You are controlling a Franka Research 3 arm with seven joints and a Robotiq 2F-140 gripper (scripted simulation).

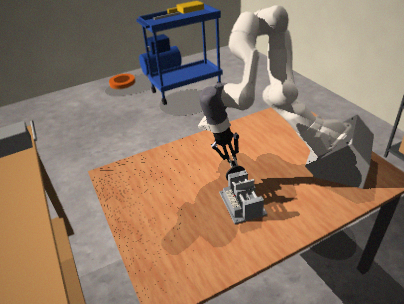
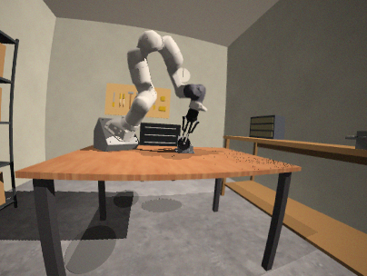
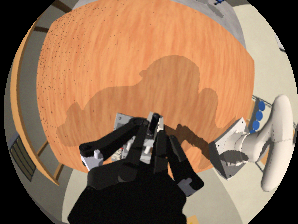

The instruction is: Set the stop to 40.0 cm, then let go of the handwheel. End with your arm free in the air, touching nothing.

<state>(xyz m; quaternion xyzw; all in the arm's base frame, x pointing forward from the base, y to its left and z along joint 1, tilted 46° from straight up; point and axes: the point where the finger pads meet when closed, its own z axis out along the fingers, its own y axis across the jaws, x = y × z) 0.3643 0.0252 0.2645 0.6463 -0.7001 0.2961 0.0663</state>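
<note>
Now: hand 3 cm above the handwheel and 2 cm to the right of it.
</note>
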